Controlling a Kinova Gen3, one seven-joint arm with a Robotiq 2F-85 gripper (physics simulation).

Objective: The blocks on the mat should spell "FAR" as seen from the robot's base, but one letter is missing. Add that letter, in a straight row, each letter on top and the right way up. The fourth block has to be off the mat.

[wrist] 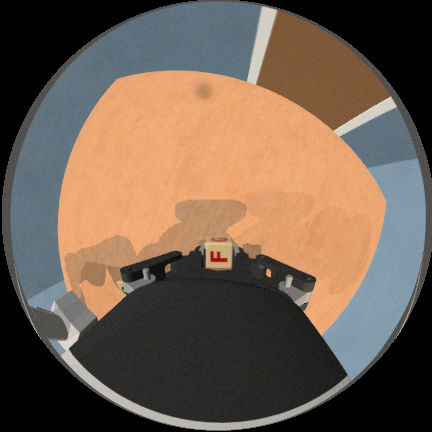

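A pale wooden block (218,256) with a red F on the face toward the camera is between the fingertips at the centre of the wrist view. Part of another red letter shows on its far side face. My gripper (219,249) is shut on this block, with one pad against each side. Whether the block is clear of the table cannot be told. A small part of another block (121,286), with a green mark, shows at the left behind the finger linkage. The mat and the other blocks do not show in the view.
The orange wooden table top (165,135) spreads ahead, with arm shadows and a blurred dark spot on it. Its edges curve at the left and right. A grey and white part (72,320) stands at the lower left. A brown panel (320,65) with white borders lies beyond the table.
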